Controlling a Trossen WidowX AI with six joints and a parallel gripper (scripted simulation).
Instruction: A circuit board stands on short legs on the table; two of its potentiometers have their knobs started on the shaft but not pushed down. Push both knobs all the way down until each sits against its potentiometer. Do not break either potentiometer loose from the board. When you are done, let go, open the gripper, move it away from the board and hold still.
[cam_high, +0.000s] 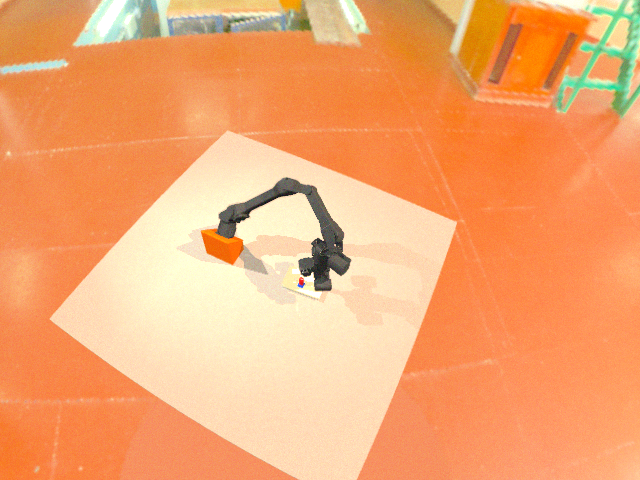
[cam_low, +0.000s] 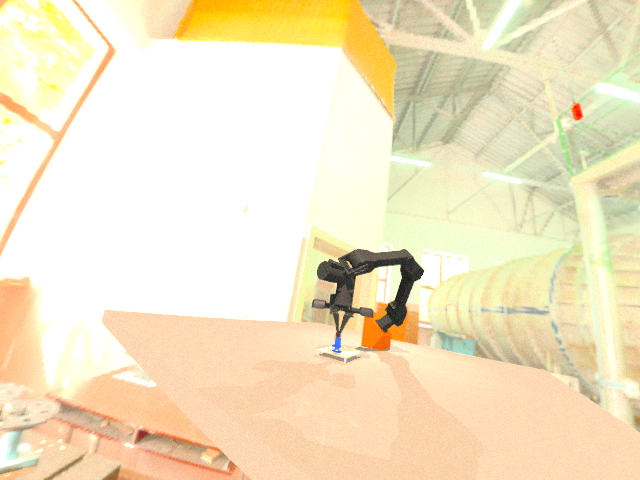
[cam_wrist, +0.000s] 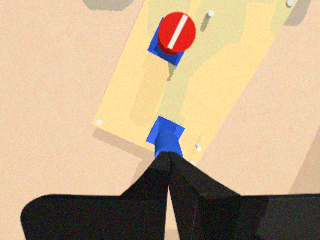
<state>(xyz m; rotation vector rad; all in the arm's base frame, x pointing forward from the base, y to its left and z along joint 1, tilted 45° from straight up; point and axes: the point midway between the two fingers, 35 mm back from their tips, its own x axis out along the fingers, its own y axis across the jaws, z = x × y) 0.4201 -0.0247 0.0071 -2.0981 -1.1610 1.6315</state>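
My gripper tip is now 20 mm above the blue knob. From my gripper tip the other things lie so: red knob (60 mm behind, 30 mm to the right, 10 mm below).
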